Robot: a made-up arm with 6 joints.
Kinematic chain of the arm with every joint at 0, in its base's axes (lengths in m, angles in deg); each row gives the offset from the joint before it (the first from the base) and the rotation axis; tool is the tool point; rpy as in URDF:
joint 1: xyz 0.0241 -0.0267 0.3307 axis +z
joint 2: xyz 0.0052 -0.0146 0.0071 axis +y
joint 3: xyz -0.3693 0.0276 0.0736 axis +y
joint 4: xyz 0.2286 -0.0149 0.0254 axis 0.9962 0 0.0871
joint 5: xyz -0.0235 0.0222 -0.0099 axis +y
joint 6: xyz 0.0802 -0.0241 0.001 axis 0.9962 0 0.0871
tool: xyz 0.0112 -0.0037 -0.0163 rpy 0 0 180
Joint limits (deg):
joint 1: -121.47..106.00
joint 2: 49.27..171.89
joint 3: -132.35..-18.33
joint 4: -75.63..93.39
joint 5: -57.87..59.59
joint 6: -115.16..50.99
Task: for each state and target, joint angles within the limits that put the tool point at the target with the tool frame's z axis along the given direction. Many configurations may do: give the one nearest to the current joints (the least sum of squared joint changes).
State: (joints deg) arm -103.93 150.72 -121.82 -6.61 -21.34 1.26
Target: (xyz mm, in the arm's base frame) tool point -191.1 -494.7 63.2 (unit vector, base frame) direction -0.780 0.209 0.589
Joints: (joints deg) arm -112.62 171.42 -96.35 33.03 -42.70 30.59
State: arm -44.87 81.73 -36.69 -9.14 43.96 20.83
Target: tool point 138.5 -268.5 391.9 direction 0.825 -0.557 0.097
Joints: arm -58.52 106.61 -35.31 -28.15 11.00 2.64
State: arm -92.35 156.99 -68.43 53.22 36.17 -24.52
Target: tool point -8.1 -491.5 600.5 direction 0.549 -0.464 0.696
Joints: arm -94.98 109.06 -105.47 21.58 37.37 -53.21
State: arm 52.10 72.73 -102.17 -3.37 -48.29 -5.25
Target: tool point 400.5 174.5 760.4 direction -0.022 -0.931 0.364
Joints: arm 29.48 100.03 -103.40 27.26 -35.09 31.07
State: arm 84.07 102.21 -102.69 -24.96 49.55 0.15
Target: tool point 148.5 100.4 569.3 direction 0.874 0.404 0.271
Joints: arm 51.38 73.68 -54.58 -11.89 58.23 31.38
